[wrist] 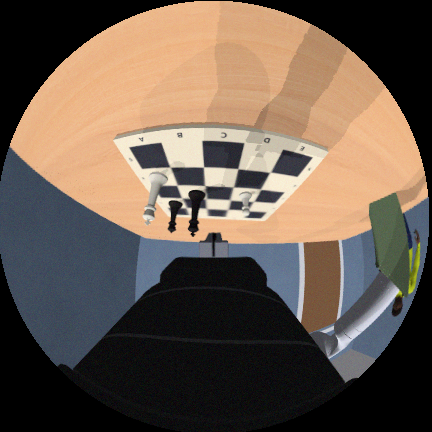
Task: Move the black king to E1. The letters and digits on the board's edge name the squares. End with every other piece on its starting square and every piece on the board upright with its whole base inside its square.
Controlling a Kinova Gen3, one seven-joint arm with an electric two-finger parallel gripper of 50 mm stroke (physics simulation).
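Frame: origin at the arm's base, x ahead, y left, z up, level; millimetres.
Seen in the pictures: gripper, fingertip midpoint: (214,240); arm's base at its link origin: (389,279).
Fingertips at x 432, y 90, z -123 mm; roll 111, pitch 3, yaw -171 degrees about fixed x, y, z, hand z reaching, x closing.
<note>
Pixels of each thing's top centre, then the offset from my fingertips to it. "pt": a spot on its surface instead. Level surfaces: height alone.
- black king at its top centre: (192,236) 29 mm ahead, 5 mm left, 4 mm down
- board at its top centre: (218,193) 3 mm back, 3 mm right, 68 mm down
- shorter black piece at its top centre: (170,232) 66 mm ahead, 45 mm left, 15 mm down
- tall white piece with a cross-like top, top centre: (146,224) 81 mm ahead, 31 mm right, 4 mm down
- small white piece at its top centre: (245,214) 41 mm back, 9 mm right, 36 mm down
- Square E1 at a spot on its surface: (256,215) pt 93 mm back, 66 mm left, 68 mm down
- wooden table at its surface level: 74 mm down
The black king (195,210) stands upright on the board (202,131), its base seemingly on B3. A shorter black piece (173,215) stands left of it, apparently on A2. A tall white piece with a cross-like top (154,196) stands near A4, and a small white piece (245,202) near D3. Square E1 (256,215) is the dark corner square at the board's far right in the view and shows no piece. My gripper (214,240) is shut and empty. It shows just right of the black king's top, apart from it; its exact height is hard to tell.
The board lies on a wooden table (175,60). At the right are a green panel (391,237), a light grey cylindrical arm-like part (367,305) and a person in yellow (414,267). A brown door-like panel (321,285) stands in the blue wall behind.
</note>
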